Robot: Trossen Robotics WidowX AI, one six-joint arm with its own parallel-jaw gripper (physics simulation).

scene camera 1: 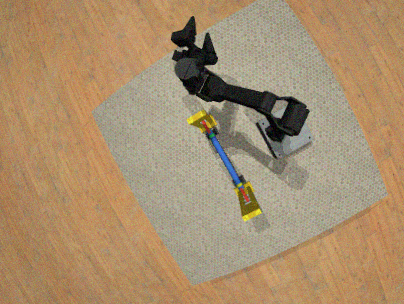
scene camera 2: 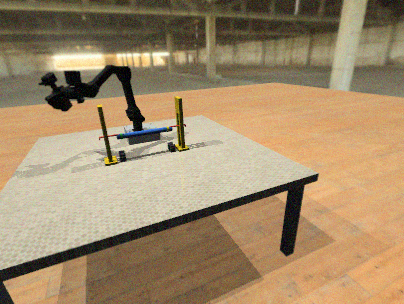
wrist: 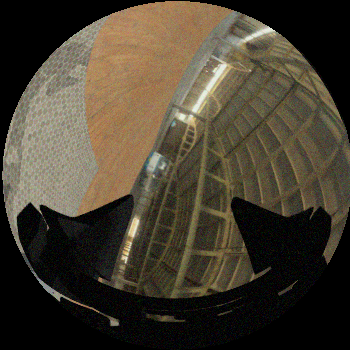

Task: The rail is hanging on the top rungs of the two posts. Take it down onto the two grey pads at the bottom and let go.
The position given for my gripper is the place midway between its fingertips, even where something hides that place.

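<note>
My gripper [scene camera 1: 200, 25] is open, and it holds nothing. From the wrist, too, I can see the gripper [wrist: 184, 201].
</note>
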